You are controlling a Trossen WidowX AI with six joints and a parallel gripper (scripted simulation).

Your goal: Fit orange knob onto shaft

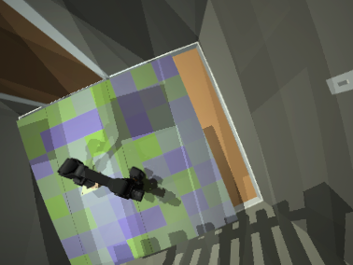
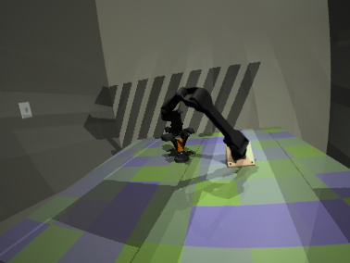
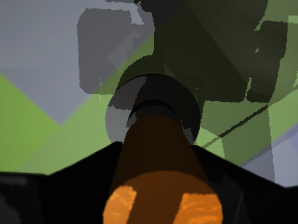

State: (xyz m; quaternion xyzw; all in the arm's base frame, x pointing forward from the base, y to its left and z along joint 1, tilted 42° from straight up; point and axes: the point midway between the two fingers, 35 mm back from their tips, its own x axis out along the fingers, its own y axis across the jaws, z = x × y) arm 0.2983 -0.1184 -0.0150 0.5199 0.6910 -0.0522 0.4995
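Now: the round dark pedestal 40 mm below my gripper tip. From my gripper tip the other things lie so: orange knob 30 mm above.
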